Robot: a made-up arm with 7 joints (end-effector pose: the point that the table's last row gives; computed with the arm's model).
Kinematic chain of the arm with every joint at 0, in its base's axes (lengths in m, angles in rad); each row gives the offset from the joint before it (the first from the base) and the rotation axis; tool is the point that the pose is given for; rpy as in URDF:
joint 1: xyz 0 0 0.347 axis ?
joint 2: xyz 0 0 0 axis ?
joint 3: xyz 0 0 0.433 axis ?
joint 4: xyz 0.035 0 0 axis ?
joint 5: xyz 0.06 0 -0.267 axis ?
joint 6: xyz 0 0 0 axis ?
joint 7: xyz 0.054 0 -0.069 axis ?
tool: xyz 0 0 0 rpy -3.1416 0 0
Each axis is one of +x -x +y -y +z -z.
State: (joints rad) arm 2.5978 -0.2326 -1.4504 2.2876 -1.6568 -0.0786 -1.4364
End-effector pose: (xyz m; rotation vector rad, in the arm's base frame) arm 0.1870 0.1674 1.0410 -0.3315 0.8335 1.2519
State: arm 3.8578 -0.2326 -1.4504 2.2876 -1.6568 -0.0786 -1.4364
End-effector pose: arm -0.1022 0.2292 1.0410 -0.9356 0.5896 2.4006
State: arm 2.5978 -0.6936 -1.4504 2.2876 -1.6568 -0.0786 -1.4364
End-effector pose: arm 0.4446 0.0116 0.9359 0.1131 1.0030 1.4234
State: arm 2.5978 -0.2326 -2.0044 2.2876 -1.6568 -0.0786 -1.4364
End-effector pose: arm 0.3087 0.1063 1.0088 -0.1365 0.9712 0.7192
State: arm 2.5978 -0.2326 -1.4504 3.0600 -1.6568 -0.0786 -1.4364
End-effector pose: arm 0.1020 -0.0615 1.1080 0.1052 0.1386 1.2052
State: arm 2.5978 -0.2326 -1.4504 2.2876 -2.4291 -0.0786 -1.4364
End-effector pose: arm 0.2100 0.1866 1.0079 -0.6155 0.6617 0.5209
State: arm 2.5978 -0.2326 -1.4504 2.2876 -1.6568 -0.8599 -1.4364
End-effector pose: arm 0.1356 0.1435 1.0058 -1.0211 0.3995 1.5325
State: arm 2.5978 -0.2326 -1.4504 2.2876 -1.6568 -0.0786 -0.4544
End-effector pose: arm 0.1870 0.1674 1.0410 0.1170 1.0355 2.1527
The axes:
joint 1: +z
joint 2: +y
joint 3: +z
joint 4: -y
joint 5: -z
joint 6: +y
joint 7: -z

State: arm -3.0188 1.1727 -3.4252 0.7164 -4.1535 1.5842 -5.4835
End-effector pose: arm -0.1057 -0.0456 0.7429 -0.8013 0.0453 0.5872
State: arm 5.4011 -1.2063 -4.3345 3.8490 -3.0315 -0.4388 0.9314
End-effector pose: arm -0.5021 0.3845 0.6330 -1.4072 0.2196 1.9617
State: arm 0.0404 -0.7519 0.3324 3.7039 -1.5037 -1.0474 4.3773
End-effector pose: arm -0.5484 0.0086 0.6747 -0.6793 -1.5680 -0.5276
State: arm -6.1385 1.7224 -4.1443 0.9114 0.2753 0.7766 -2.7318
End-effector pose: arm 0.2368 0.3276 0.4945 0.9347 -0.8582 -1.2415
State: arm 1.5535 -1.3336 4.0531 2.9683 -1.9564 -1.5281 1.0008
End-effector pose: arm 0.0608 -0.6278 0.5273 1.2777 0.5680 2.2733
